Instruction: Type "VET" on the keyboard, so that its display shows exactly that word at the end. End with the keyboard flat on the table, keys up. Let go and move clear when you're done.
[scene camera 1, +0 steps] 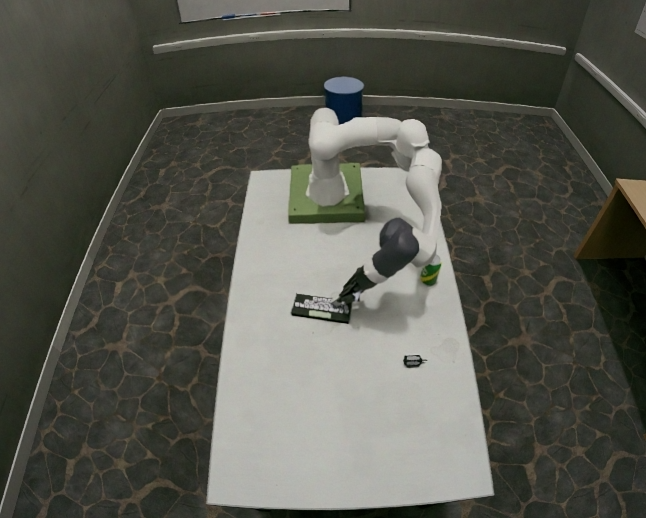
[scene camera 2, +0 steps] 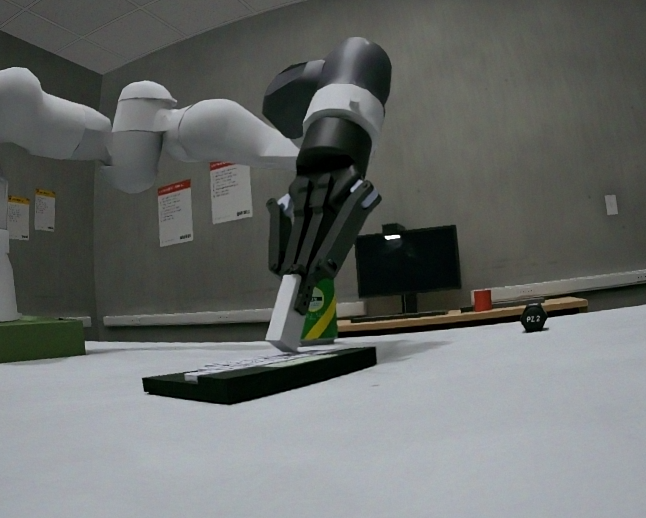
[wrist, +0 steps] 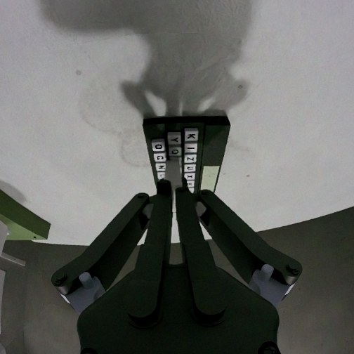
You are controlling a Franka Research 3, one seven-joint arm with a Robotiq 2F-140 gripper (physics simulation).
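Observation:
The black keyboard [scene camera 1: 337,317] [scene camera 2: 258,380] [wrist: 216,142] lies flat on the table, with its white letter keys up. Its pale green display [scene camera 1: 320,314] [wrist: 210,177] shows no text that I can read. My gripper [scene camera 1: 335,303] [scene camera 2: 284,346] [wrist: 172,170] is shut with nothing between its fingers. It leans over the keyboard, with its pale fingertips down at the middle row, just past the Q key in the wrist view. The tips are on or barely above the keys; I cannot tell which. They hide the key beneath, and the fingers hide the keyboard's near part in the wrist view.
A green and yellow can [scene camera 1: 430,274] [scene camera 2: 323,322] stands near the table's right edge, beside the arm. A small black item [scene camera 1: 413,360] [scene camera 2: 533,318] lies to the right of the keyboard, farther forward in the first scene view. The arm's green base [scene camera 1: 299,214] [scene camera 2: 43,339] [wrist: 25,220] is at the back.

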